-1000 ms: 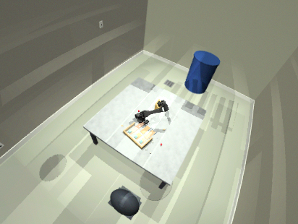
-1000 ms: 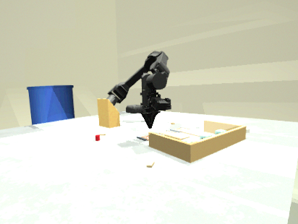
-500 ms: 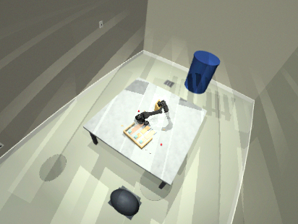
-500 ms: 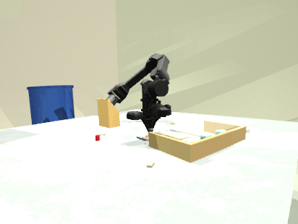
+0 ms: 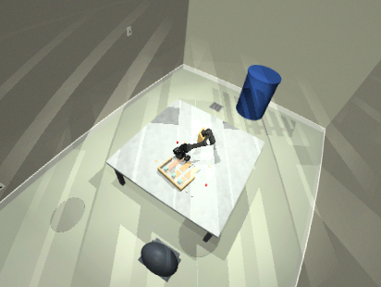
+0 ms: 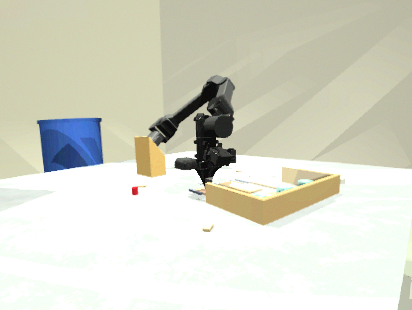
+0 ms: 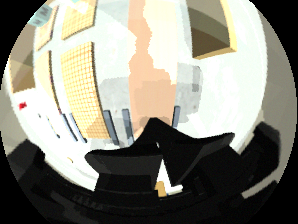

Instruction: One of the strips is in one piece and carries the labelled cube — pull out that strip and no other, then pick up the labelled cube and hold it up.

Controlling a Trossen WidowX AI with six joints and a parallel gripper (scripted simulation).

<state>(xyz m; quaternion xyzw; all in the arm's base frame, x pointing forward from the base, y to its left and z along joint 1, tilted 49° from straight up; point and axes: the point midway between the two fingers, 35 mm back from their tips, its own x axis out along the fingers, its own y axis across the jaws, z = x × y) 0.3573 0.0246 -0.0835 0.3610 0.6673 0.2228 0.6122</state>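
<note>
Now: the pale orange strip 9 cm ahead of my gripper tip and 2 cm to the right of it.
</note>
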